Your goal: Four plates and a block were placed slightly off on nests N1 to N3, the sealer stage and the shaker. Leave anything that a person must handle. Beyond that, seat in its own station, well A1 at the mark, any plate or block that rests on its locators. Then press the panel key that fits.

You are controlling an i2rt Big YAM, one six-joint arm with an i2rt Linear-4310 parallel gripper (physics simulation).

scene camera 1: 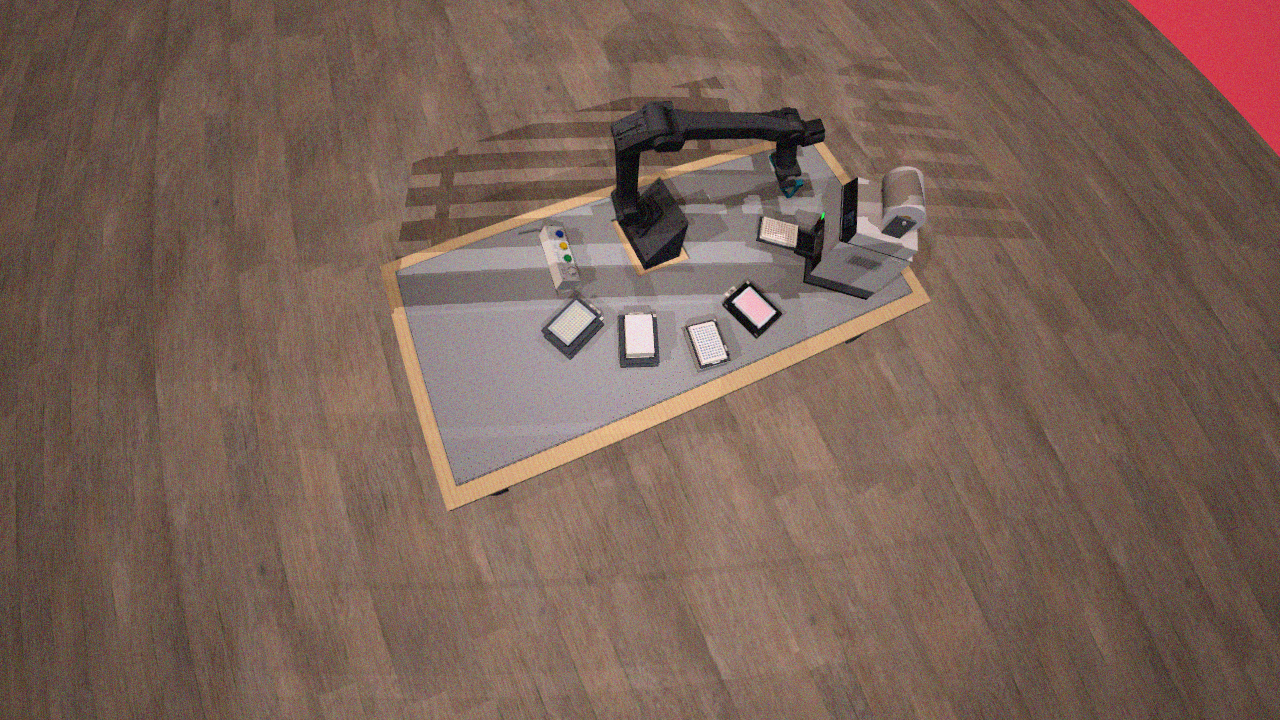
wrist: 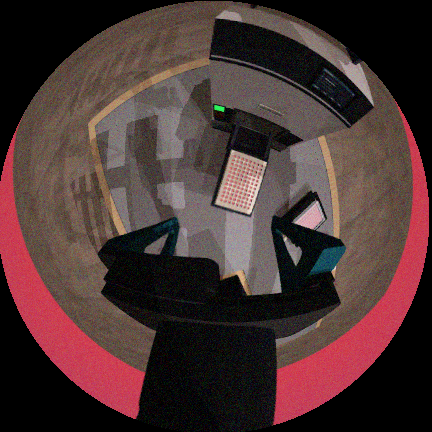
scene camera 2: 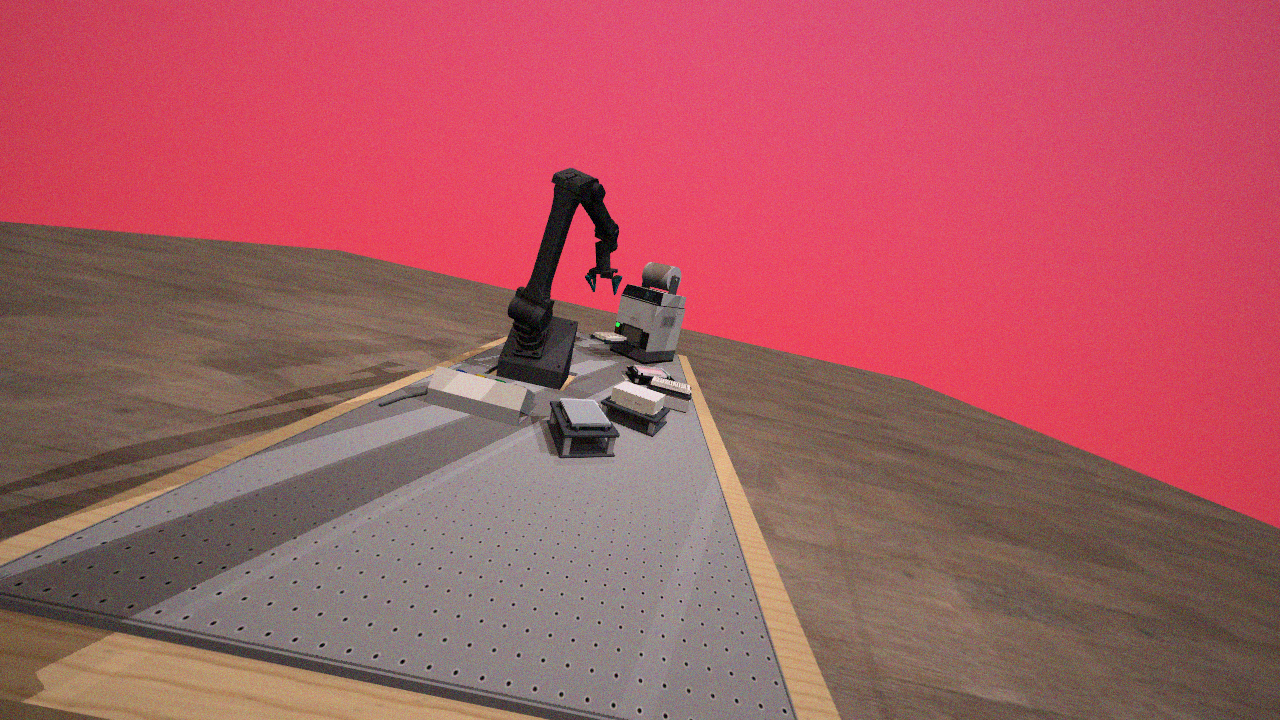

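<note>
My gripper (scene camera 1: pixel 791 189) (scene camera 2: pixel 604 288) (wrist: pixel 224 221) is open and empty, above the bench near the sealer. A beige well plate with reddish wells (scene camera 1: pixel 779 231) (scene camera 2: pixel 608 336) (wrist: pixel 241 182) lies on the sealer's black stage (wrist: pixel 251 142), ahead of the fingers in the wrist view. A pink-topped plate (scene camera 1: pixel 751 307) (wrist: pixel 310 216) sits in a black holder. A white well plate (scene camera 1: pixel 708 342), a tall white plate or block (scene camera 1: pixel 639 334) (scene camera 2: pixel 637 397) and a pale grey plate (scene camera 1: pixel 572 322) (scene camera 2: pixel 584 412) rest on their stands. Their seating and A1 corners are too small to tell.
The sealer (scene camera 1: pixel 863 255) (scene camera 2: pixel 650 320) (wrist: pixel 270 95) stands tall beside its stage, with a green light. The key panel (scene camera 1: pixel 559 259) (scene camera 2: pixel 479 394) has blue, yellow and green keys, left of the arm's base (scene camera 1: pixel 656 234) in scene camera 1. A wooden rim (scene camera 1: pixel 626 428) edges the bench.
</note>
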